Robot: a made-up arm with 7 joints.
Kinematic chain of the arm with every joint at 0, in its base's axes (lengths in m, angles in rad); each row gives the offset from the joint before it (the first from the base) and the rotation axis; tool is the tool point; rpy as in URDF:
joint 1: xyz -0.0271 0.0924 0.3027 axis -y
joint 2: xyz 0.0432 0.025 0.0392 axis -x
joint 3: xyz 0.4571 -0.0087 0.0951 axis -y
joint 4: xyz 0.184 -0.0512 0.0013 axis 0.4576 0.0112 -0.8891
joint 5: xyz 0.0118 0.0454 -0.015 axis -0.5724 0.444 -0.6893
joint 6: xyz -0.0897 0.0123 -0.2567 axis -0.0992 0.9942 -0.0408
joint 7: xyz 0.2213 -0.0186 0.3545 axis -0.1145 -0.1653 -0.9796
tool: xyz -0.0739 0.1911 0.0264 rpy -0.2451 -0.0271 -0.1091
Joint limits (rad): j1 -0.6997..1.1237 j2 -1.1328..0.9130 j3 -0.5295..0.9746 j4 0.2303..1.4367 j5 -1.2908..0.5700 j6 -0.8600..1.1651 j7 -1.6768..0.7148
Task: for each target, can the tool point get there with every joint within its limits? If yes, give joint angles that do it. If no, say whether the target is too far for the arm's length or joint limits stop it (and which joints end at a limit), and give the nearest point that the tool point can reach.
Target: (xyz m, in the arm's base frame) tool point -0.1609 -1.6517 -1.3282
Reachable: no: too far | nearest point 0.3614 -0.3453 -0.4425 | short by 1.662 m
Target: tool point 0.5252 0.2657 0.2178
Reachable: yes | joints -0.5302 0.4638 -0.2032 0.3633 -0.3698 -0.4239 -0.5116
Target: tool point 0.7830 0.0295 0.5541
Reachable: yes | joints 0.0692 -0.4787 -0.1920 0.3466 -0.6074 0.5104 -0.9826
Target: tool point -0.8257 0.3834 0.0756
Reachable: no: joint limits stop it (at a limit: joint 1, joint 3, joint 4, joint 5, joint 6, joint 7) | nearest point -0.2588 0.2850 0.7596 | short by 0.894 m
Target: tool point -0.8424 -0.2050 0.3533
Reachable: no: joint limits stop it (at a limit: joint 1, joint 3, joint 4, joint 5, joint 6, joint 7) | nearest point -0.2597 -0.0480 0.7600 | short by 0.728 m
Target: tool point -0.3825 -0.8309 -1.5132
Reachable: no: too far | nearest point 0.2614 -0.1737 -0.5540 | short by 1.329 m
